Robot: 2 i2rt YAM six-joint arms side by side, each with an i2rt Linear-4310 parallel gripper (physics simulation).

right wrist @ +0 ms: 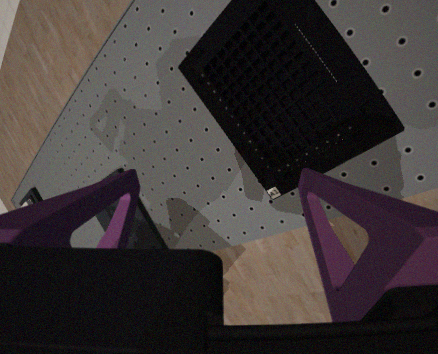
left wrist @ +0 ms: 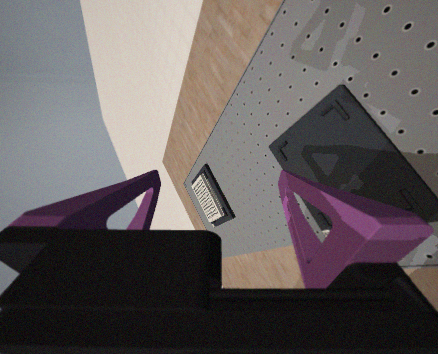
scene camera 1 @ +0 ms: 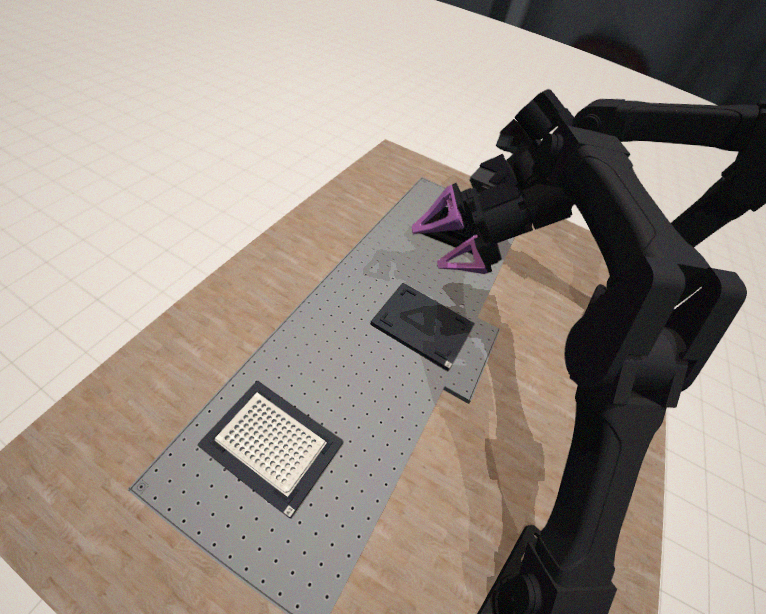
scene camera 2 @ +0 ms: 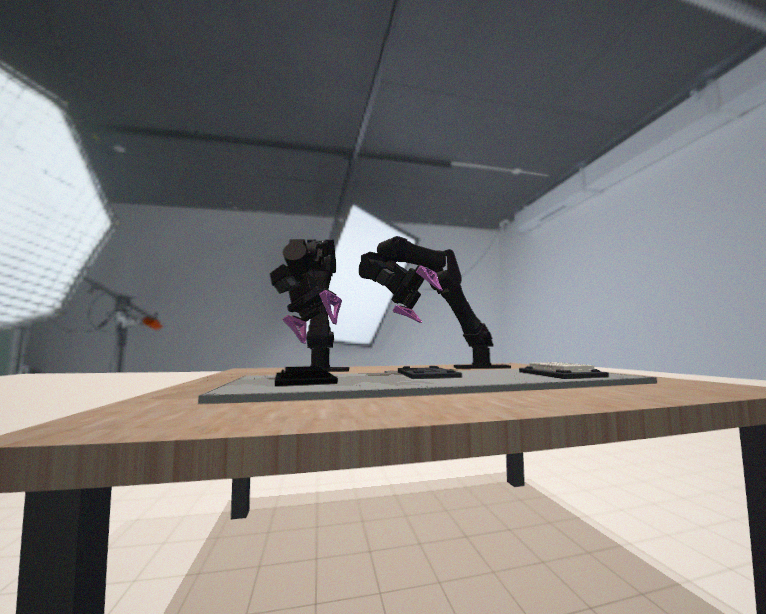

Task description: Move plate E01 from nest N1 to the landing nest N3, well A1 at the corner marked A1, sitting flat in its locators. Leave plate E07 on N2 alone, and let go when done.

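A black well plate (scene camera 2: 306, 370) (right wrist: 265, 90) sits on a dark nest (scene camera 2: 306, 380) with an A1 tag (right wrist: 273, 192); it does not show in scene camera 1. A white well plate (scene camera 1: 271, 441) (scene camera 2: 562, 366) (left wrist: 206, 199) lies on another dark nest (scene camera 1: 330, 449). A bare dark nest (scene camera 1: 418, 319) (scene camera 2: 429, 372) (left wrist: 320, 125) with raised corner locators is between them. The plate and nest numbers are not readable. My right gripper (scene camera 2: 319, 332) (right wrist: 219, 177) is open and empty, above and near the black plate. My left gripper (scene camera 1: 426, 246) (scene camera 2: 430, 305) (left wrist: 219, 176) is open and empty, high near the bare nest.
The nests stand on a grey perforated board (scene camera 1: 319, 358) (scene camera 2: 377, 390) on a wooden table (scene camera 1: 159, 332) (scene camera 2: 383, 415). In scene camera 1 my left arm (scene camera 1: 613, 460) fills much of the right side and covers my right gripper. Both arms reach in over the board.
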